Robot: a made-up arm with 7 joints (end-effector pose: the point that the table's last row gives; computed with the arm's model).
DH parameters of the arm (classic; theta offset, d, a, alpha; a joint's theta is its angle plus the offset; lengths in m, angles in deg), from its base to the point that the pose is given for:
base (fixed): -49.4 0 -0.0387 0
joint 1: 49.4 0.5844 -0.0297 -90
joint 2: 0 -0.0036 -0.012 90
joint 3: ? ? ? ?
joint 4: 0 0.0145 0.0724 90
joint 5: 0 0.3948 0.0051 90
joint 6: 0 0.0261 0.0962 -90
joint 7: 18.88 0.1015 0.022 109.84
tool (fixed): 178.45 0.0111 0 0
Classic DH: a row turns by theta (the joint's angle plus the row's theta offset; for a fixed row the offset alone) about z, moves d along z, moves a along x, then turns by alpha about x.
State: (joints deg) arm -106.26 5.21 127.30 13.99 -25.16 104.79 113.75
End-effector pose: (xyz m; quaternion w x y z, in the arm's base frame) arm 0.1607 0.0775 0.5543 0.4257 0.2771 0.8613 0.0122
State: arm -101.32 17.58 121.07 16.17 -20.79 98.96 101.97
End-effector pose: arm 0.1784 0.0991 0.5592 0.3432 0.3927 0.8302 0.1969
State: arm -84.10 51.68 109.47 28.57 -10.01 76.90 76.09
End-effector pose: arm 0.2844 0.1867 0.6415 0.0823 0.4954 0.5294 0.6838
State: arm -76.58 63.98 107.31 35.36 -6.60 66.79 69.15
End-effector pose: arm 0.3437 0.2059 0.6927 0.0048 0.4933 0.3525 0.7952
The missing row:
joint 3: 0 0.4135 0.0857 90
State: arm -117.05 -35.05 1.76 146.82 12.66 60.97 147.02
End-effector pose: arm 0.1022 0.2525 1.4736 0.7228 -0.3937 -0.5672 -0.0296
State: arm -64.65 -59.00 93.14 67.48 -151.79 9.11 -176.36
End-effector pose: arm 0.3669 0.4836 0.6721 0.2726 -0.6350 0.4016 0.6010
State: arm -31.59 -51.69 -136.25 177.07 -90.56 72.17 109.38
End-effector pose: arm -0.7084 0.4751 1.0861 0.0956 0.0113 0.0062 -0.9953
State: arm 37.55 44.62 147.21 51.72 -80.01 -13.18 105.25
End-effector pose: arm -0.3344 0.0279 1.0709 0.7982 -0.0874 0.3052 -0.5120
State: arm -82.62 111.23 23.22 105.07 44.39 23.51 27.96
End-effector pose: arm 0.1953 -0.3635 -0.1552 0.6378 0.7058 -0.2482 0.1828
